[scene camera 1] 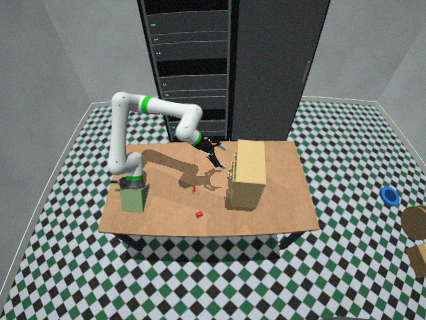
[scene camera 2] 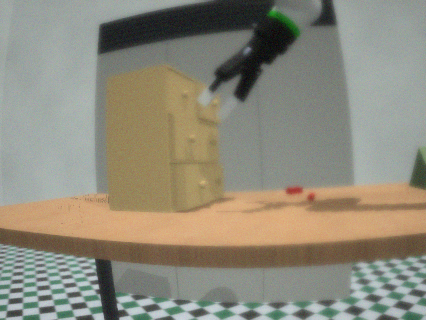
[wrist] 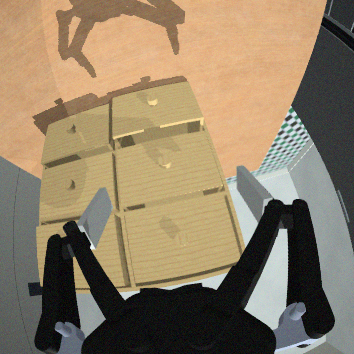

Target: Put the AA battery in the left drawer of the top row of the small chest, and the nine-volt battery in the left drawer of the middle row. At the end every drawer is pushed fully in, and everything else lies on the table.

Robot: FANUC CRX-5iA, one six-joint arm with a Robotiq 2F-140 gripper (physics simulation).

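Frame: origin at the arm's base, x back, y right, z up, level; centimetres.
Where they show: gripper, between the fingertips: (scene camera 1: pixel 225 158) (scene camera 2: pixel 211 111) (wrist: pixel 171 187); arm's base, origin of its link: (scene camera 1: pixel 135 186).
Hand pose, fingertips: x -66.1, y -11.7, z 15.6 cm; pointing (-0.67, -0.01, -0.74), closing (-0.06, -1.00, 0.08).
Observation:
Things, the pixels of their top centre, and the offset from my fingertips. "spot": a spot on its surface instead. Level surfaces: height alone.
- small wooden chest, centre of its top: (wrist: pixel 145 281) (scene camera 2: pixel 166 83) (scene camera 1: pixel 251 160) dx -14.8, dy +9.7, dz +10.8 cm
- top row's left drawer, a spot on its surface: (wrist: pixel 195 250) spot: dx -7.6, dy -0.6, dz +6.8 cm
- middle row's left drawer, a spot on its surface: (wrist: pixel 145 177) spot: dx -5.8, dy +4.0, dz -4.7 cm
- AA battery, centre of its top: (scene camera 2: pixel 311 193) (scene camera 1: pixel 193 189) dx +22.8, dy +11.3, dz -20.9 cm
- nine-volt battery, centre of its top: (scene camera 2: pixel 294 187) (scene camera 1: pixel 198 214) dx +18.6, dy +30.8, dz -20.5 cm
- bottom row's left drawer, a spot on its surface: (wrist: pixel 165 112) spot: dx -4.2, dy -1.1, dz -14.4 cm
- top row's right drawer, a spot on its surface: (wrist: pixel 75 260) spot: dx -3.7, dy +15.8, dz +5.8 cm
- table, height of its surface: dz -22.3 cm
The small wooden chest (scene camera 1: pixel 251 162) (scene camera 2: pixel 137 145) stands on the table, its drawer fronts facing the arm. In the wrist view its top row is lowest. The top row's left drawer (wrist: pixel 195 250) (scene camera 2: pixel 181 112) and middle row's left drawer (wrist: pixel 145 177) (scene camera 2: pixel 184 149) have small knobs; how far they stand out is hard to tell. The open, empty gripper (scene camera 1: pixel 223 156) (scene camera 2: pixel 215 104) (wrist: pixel 172 184) hangs tilted at the upper front of the chest. The AA battery (scene camera 1: pixel 194 190) (scene camera 2: pixel 311 197) and nine-volt battery (scene camera 1: pixel 199 214) (scene camera 2: pixel 294 190) lie on the table; neither shows in the wrist view.
The bottom row's left drawer (wrist: pixel 165 112) shows a dark gap along its top edge. The top row's right drawer (wrist: pixel 75 260) lies beside the left one. The table (scene camera 1: pixel 285 200) (scene camera 2: pixel 250 230) bears the arm's green base block (scene camera 1: pixel 133 199). Dark server racks (scene camera 1: pixel 280 70) stand behind it.

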